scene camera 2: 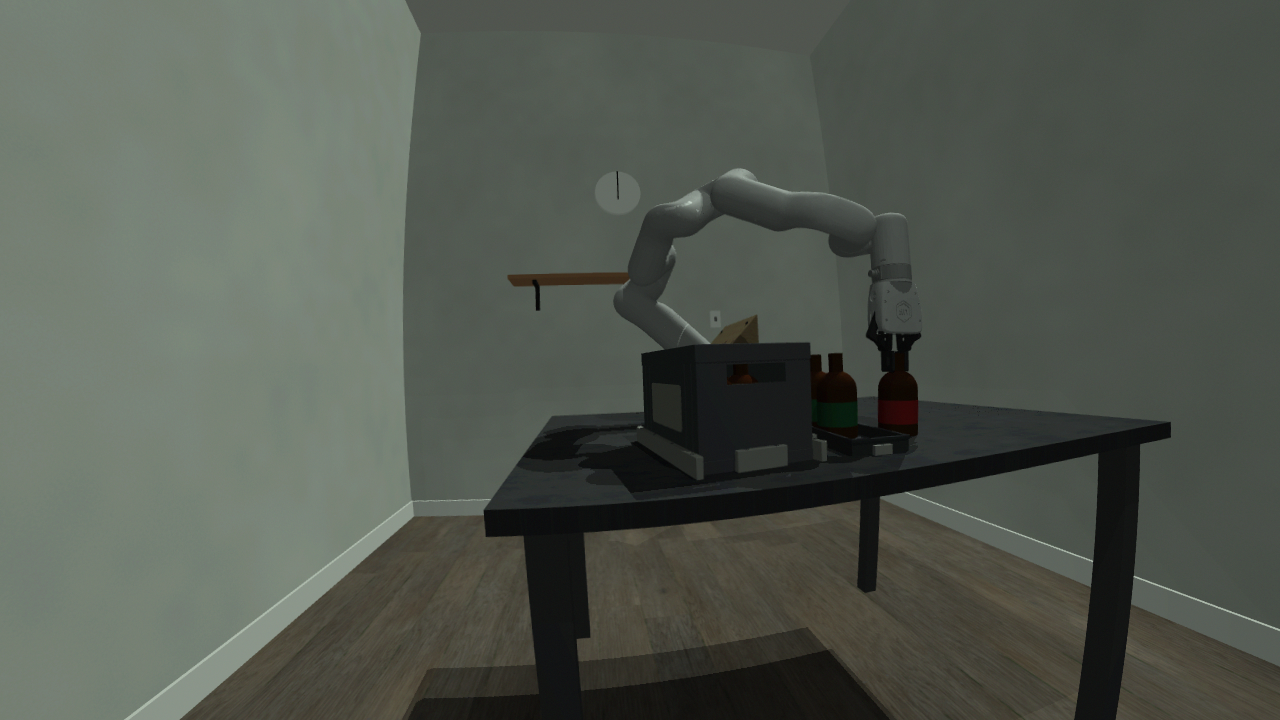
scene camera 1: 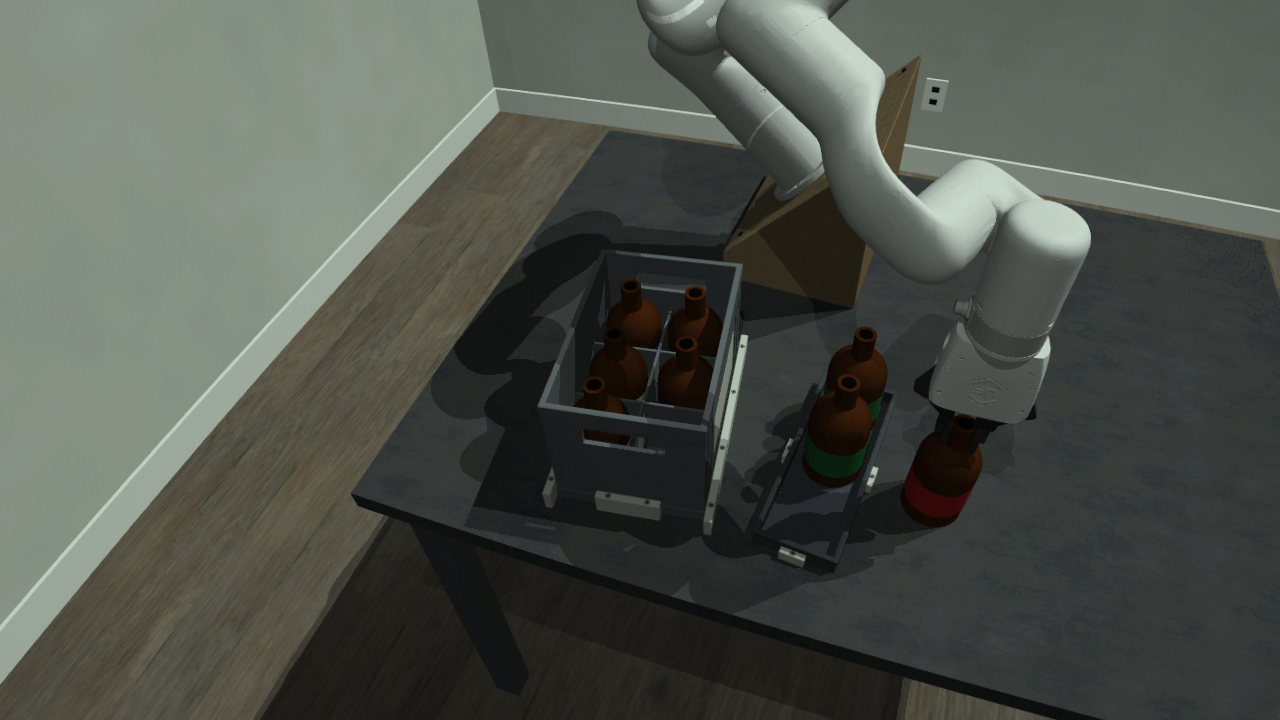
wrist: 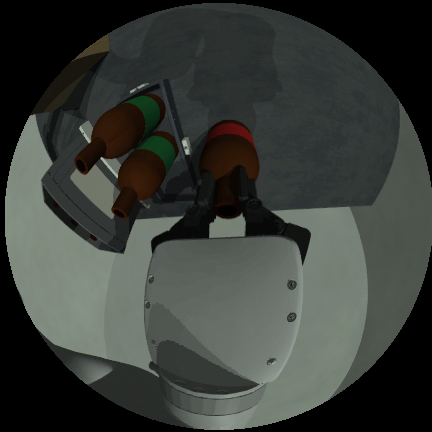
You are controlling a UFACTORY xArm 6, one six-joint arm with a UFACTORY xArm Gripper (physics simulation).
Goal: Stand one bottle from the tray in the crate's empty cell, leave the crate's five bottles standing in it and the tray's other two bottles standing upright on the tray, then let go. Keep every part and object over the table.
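Places are measured from the arm's base along level axes (x right, y ahead, z up), in millimetres.
Pixels of known places: gripper, between the fingertips: [scene camera 2: 895,371] [scene camera 1: 957,438] [wrist: 226,179]; arm's base, origin of its link: [scene camera 1: 809,171].
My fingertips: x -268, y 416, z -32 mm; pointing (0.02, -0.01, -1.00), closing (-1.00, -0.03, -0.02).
Note:
Ahead of a thing's pixels: the offset from my fingertips to its top centre. "pt": to the spot under its first point. Level surfaces: height alone.
My gripper [scene camera 1: 959,437] [scene camera 2: 897,361] [wrist: 226,179] is shut on the neck of the red-labelled bottle @(dx +1, dy +6, dz +36 mm) [scene camera 1: 935,492] [scene camera 2: 897,411] [wrist: 231,135], which stands upright on the table right of the tray @(dx +132, dy -2, dz -94 mm) [scene camera 1: 805,523] [wrist: 175,115] in scene camera 1. Two green-labelled bottles stand on the tray: a nearer bottle @(dx +130, dy -7, dz +40 mm) [scene camera 1: 836,456] [scene camera 2: 838,413] [wrist: 142,172] and a farther bottle @(dx +126, dy -90, dz +40 mm) [scene camera 1: 857,367] [wrist: 120,130]. The tray's near end is bare. The grey crate @(dx +368, dy +0, dz +55 mm) [scene camera 1: 626,474] [scene camera 2: 751,411] holds five brown bottles; its near right cell in scene camera 1 is empty, its floor largely hidden by the crate wall.
A brown wedge-shaped box [scene camera 1: 796,246] [scene camera 2: 739,332] stands behind the crate, near the arm's base. Pale blocks @(pt dx +344, dy +146, dz -96 mm) [scene camera 1: 628,505] [scene camera 2: 760,458] line the crate's foot, and small ones flank the tray. The table's @(dz -120 mm) [scene camera 1: 1118,555] front edge runs near the crate and tray.

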